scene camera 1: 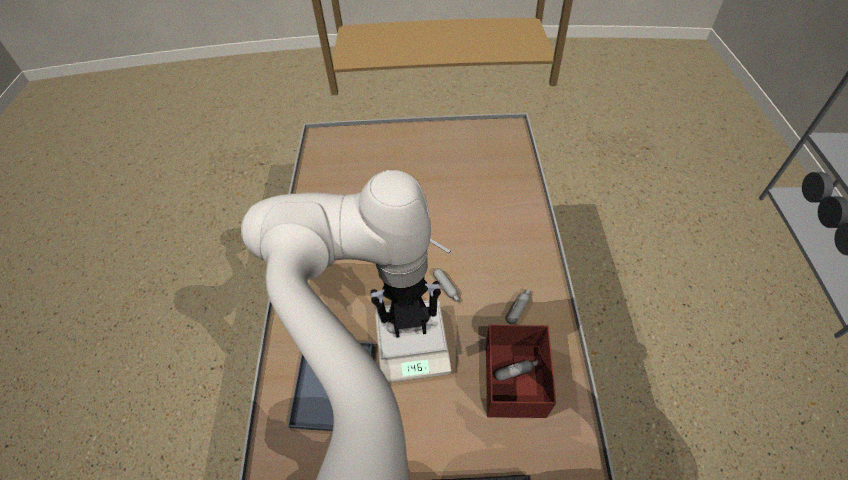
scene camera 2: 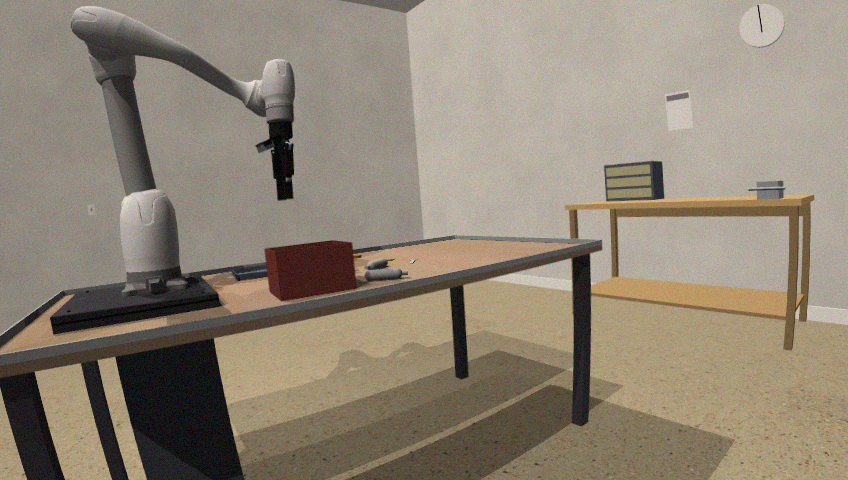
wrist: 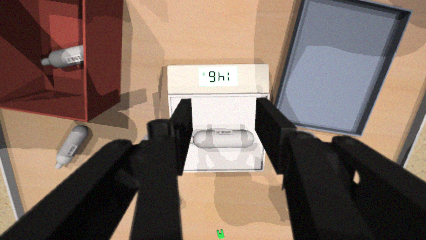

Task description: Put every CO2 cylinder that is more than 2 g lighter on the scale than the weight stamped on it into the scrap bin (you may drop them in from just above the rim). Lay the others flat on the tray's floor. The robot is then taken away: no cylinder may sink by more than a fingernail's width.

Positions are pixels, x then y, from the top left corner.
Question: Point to a grey CO2 cylinder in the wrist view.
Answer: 79, 133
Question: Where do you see a red scrap bin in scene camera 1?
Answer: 532, 394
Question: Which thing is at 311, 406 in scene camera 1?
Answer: A blue-grey tray.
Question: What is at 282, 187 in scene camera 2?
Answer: My gripper.
